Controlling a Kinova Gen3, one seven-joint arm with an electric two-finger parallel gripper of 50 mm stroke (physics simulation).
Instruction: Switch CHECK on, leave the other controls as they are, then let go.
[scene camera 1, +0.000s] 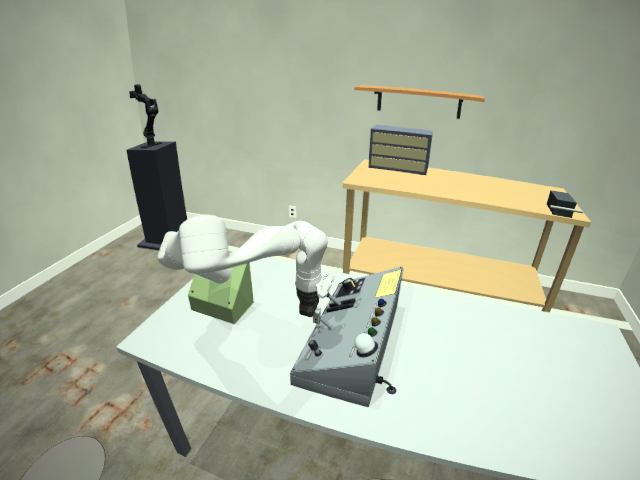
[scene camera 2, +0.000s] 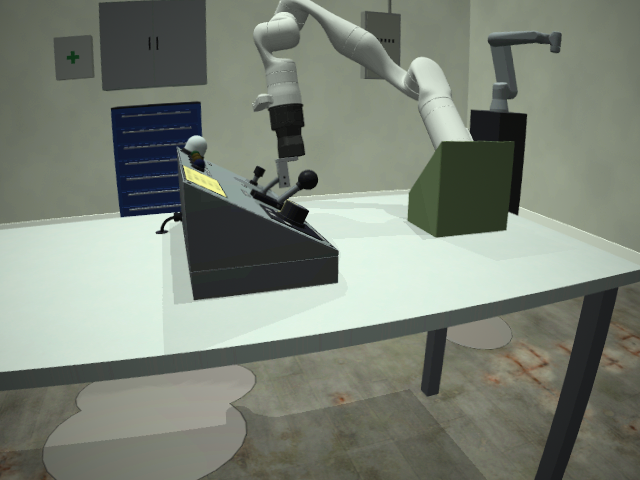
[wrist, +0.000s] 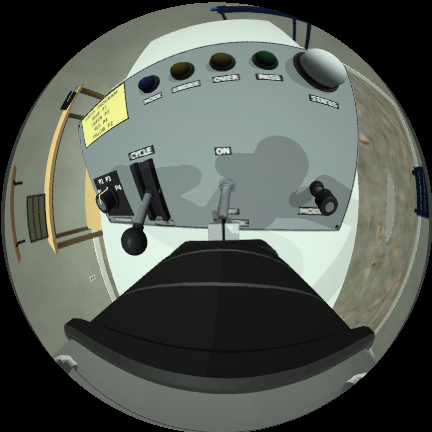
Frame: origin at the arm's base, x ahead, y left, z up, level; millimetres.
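Seen in the pictures: gripper, fingertip midpoint: (scene camera 1: 316, 321) (scene camera 2: 284, 187) (wrist: 223, 226); arm's base at its link origin: (scene camera 1: 221, 271) (scene camera 2: 460, 162).
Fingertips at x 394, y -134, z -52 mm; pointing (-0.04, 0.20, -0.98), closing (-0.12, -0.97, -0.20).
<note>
Offsets run from my fingertips to a thing's top centre. "*": to the spot under its first point.
The CHECK toggle @[dx +32, dy -6, dz +24 mm] (scene camera 1: 325, 323) (scene camera 2: 270, 184) (wrist: 225, 199) is a thin grey metal lever on the sloped grey console (scene camera 1: 330, 384) (scene camera 2: 248, 263) (wrist: 200, 115). In the wrist view it leans towards the gripper, away from the ON label @[* dx +88, dy -16, dz +10 mm] (wrist: 223, 151); the OFF label and the label under it are partly hidden. My gripper (scene camera 1: 316, 316) (scene camera 2: 283, 178) (wrist: 223, 226) is shut on the end of this lever at the console's lower edge. The CYCLE lever @[dx -2, dy +120, dz +57 mm] (scene camera 2: 307, 179) (wrist: 134, 241) has a black ball and leans the same way.
Beside the CYCLE lever is the program knob @[dx +74, dy +230, dz +27 mm] (scene camera 2: 294, 212) (wrist: 106, 200). On the other side stands the black MODE switch @[dx +26, dy -127, dz +33 mm] (scene camera 1: 314, 347) (scene camera 2: 258, 172) (wrist: 327, 204). Several lamps and the white STATUS dome @[* dx +165, dy -176, dz +105 mm] (scene camera 1: 364, 343) (scene camera 2: 195, 145) (wrist: 322, 69) line the upper edge. A green block (scene camera 1: 219, 297) (scene camera 2: 473, 188) stands under the arm.
</note>
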